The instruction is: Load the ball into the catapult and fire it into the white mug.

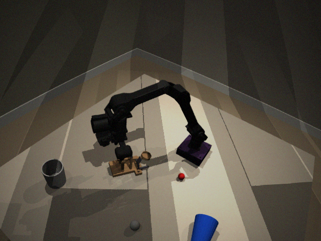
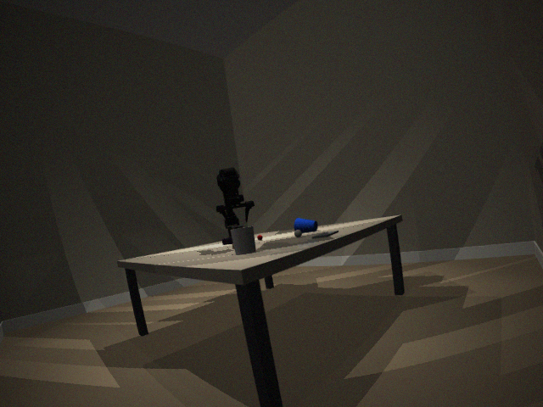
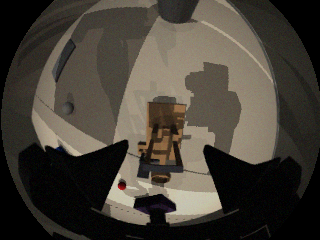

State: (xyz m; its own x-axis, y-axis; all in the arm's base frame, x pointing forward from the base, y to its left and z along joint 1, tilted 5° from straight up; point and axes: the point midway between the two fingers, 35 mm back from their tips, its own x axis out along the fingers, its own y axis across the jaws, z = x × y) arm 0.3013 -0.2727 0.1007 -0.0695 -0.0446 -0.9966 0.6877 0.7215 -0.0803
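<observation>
Right now the red ball is 10 cm behind my gripper tip, 28 cm to the left of it and 10 cm below it. Also, from my gripper tip: white mug: 20 cm ahead, 20 cm to the right, 9 cm below; wooden catapult: 4 cm behind, 7 cm to the left, 7 cm below; flat dark slab: 39 cm ahead, 14 cm to the left, 11 cm below.
</observation>
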